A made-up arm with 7 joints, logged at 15 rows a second.
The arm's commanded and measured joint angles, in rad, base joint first. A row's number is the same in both.
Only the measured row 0 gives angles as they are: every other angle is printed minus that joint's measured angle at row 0.
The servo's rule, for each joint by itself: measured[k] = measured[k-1] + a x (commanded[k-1-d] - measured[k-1]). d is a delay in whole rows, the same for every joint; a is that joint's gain. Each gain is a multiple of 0.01, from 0.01 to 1. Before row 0 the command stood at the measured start. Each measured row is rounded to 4 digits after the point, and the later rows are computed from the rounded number. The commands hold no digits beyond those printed.
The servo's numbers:
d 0
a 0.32 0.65 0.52 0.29 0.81 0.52 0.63
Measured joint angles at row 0:
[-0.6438 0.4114 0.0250 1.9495 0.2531 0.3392 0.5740]
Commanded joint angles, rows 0 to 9:
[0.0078 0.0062 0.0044 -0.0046 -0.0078 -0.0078 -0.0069]
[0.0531 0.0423 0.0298 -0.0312 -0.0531 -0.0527 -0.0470]
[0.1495 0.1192 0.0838 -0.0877 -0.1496 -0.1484 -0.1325]
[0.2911 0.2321 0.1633 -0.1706 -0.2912 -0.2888 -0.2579]
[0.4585 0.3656 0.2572 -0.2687 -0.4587 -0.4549 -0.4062]
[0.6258 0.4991 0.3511 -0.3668 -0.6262 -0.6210 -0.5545]
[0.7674 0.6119 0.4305 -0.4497 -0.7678 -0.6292 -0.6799]
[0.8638 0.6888 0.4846 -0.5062 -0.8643 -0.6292 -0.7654]
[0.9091 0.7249 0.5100 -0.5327 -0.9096 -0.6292 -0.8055]
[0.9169 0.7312 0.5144 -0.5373 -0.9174 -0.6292 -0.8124]
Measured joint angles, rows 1 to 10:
[0.0025 0.0040 0.0023 -0.0013 -0.0063 -0.0041 -0.0043]
[0.0187 0.0289 0.0166 -0.0100 -0.0442 -0.0294 -0.0312]
[0.0606 0.0876 0.0515 -0.0325 -0.1296 -0.0913 -0.0950]
[0.1344 0.1815 0.1096 -0.0725 -0.2605 -0.1940 -0.1976]
[0.2381 0.3012 0.1864 -0.1294 -0.4210 -0.3297 -0.3290]
[0.3622 0.4298 0.2720 -0.1982 -0.5872 -0.4812 -0.4711]
[0.4919 0.5482 0.3544 -0.2711 -0.7335 -0.5582 -0.6026]
[0.6109 0.6396 0.4221 -0.3393 -0.8394 -0.5951 -0.7052]
[0.7063 0.6950 0.4678 -0.3954 -0.8963 -0.6128 -0.7684]
[0.7737 0.7185 0.4920 -0.4366 -0.9134 -0.6213 -0.7961]

